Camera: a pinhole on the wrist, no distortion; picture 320 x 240 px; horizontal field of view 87.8 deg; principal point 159.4 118.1 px. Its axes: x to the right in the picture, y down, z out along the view. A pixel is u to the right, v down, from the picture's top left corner.
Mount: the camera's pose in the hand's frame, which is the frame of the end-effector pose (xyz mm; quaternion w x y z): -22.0 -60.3 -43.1 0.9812 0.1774 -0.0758 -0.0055
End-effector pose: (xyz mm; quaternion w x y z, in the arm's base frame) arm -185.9 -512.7 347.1 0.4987 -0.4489 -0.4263 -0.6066
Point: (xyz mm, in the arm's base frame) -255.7 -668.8 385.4
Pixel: behind the camera
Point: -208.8 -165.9 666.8
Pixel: 301.8 191.0
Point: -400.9 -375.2 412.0
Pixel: 247.3 34.9
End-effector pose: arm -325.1 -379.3 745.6 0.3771 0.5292 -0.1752 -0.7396
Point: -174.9 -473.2 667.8
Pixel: behind the camera
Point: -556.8 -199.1 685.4
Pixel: 160.0 55.0
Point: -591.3 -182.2 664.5
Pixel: 166.1 46.0
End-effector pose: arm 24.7 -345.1 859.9 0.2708 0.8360 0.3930 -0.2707
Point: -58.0 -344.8 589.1
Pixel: 297.0 131.7
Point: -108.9 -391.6 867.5
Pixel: 65.8 144.4
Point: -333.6 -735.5 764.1
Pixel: 77.8 162.4
